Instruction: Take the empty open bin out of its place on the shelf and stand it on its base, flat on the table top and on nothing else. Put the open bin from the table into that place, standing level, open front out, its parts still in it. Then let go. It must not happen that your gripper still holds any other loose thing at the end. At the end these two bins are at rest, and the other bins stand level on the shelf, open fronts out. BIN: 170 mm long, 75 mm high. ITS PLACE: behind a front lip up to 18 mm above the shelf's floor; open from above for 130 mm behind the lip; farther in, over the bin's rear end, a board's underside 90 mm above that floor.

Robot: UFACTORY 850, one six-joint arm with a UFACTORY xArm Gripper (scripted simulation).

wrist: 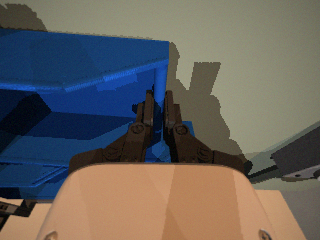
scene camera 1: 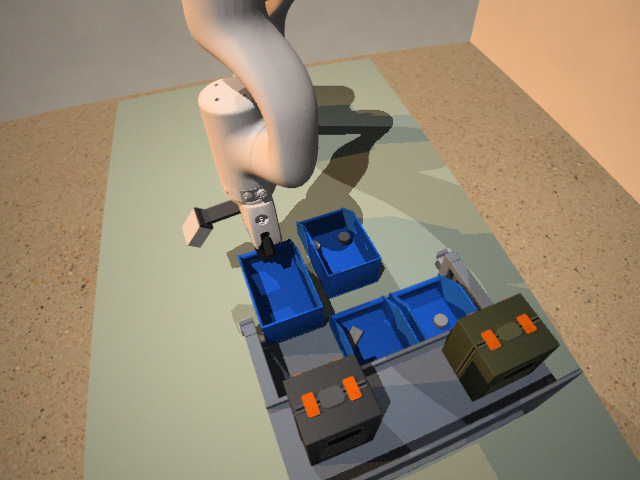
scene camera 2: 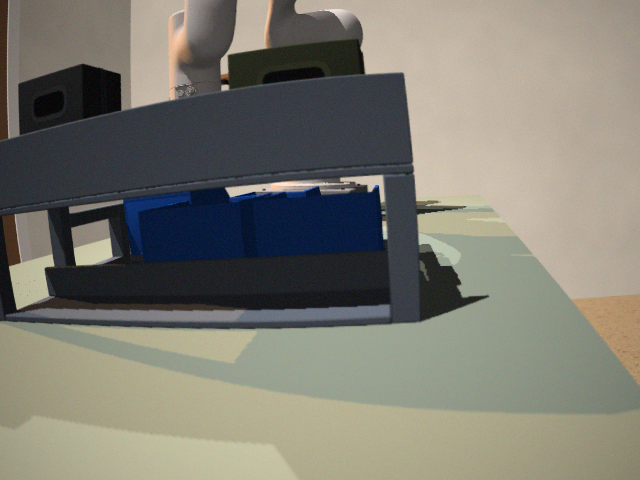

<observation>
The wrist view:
my gripper: 158, 101
blue bin: 50, 128
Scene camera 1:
my gripper: 265, 253
blue bin: 281, 289
blue bin: 341, 268
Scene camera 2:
blue bin: 213, 196
</observation>
